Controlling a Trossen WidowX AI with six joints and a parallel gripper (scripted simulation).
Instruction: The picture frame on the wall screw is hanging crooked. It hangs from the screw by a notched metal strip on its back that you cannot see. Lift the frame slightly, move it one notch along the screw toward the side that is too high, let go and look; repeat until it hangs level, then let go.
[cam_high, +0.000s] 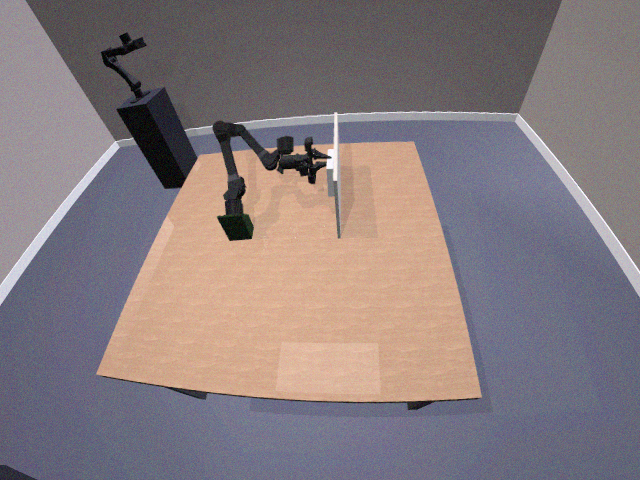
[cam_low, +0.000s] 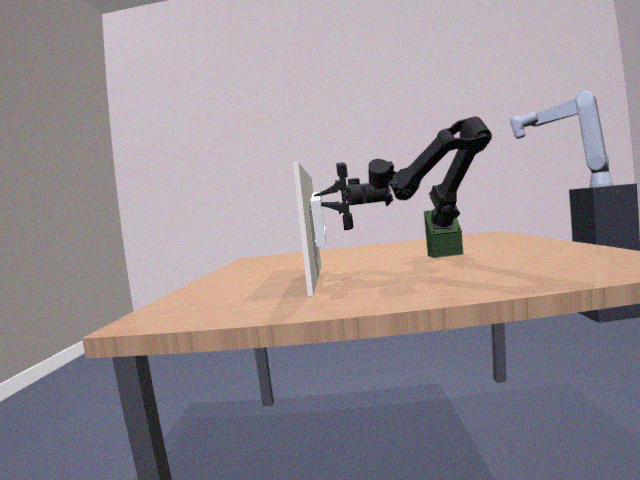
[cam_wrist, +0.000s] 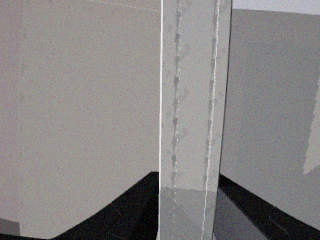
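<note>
Now: gripper tip 50 mm above the picture frame and 10 mm to the left of it. Also, from my gripper tip: wall panel 70 mm below, 20 mm to the left, 10 mm ahead.
</note>
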